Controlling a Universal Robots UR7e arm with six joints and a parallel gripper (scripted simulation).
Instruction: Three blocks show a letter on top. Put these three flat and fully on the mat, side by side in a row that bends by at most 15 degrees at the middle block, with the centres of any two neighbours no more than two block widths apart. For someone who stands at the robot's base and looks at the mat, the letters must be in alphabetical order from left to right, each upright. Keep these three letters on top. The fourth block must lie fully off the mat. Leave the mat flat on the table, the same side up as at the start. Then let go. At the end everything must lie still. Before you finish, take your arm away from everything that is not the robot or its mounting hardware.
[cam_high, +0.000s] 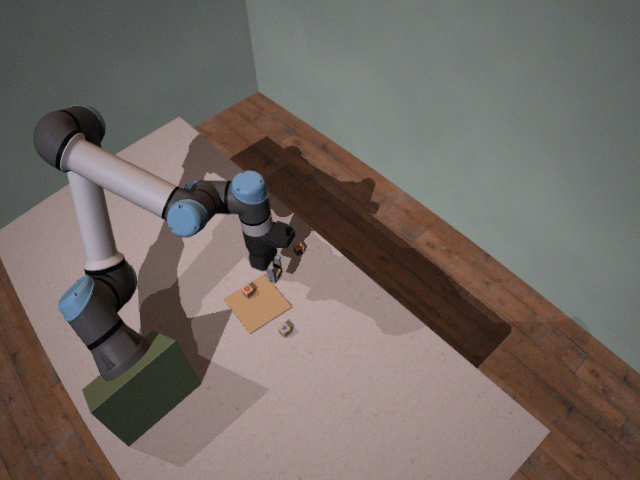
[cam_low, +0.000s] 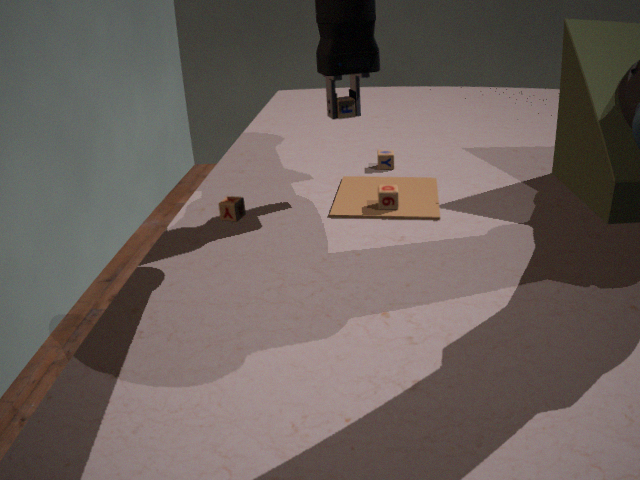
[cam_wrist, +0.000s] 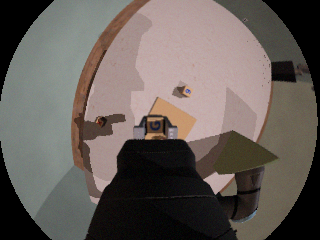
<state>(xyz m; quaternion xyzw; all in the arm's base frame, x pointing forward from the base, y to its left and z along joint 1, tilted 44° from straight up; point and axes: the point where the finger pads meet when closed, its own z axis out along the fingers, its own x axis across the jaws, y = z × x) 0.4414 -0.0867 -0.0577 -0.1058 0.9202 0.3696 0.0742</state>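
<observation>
The tan mat is 120 mm below my hand, 50 mm behind it and 40 mm to the left of it.
</observation>
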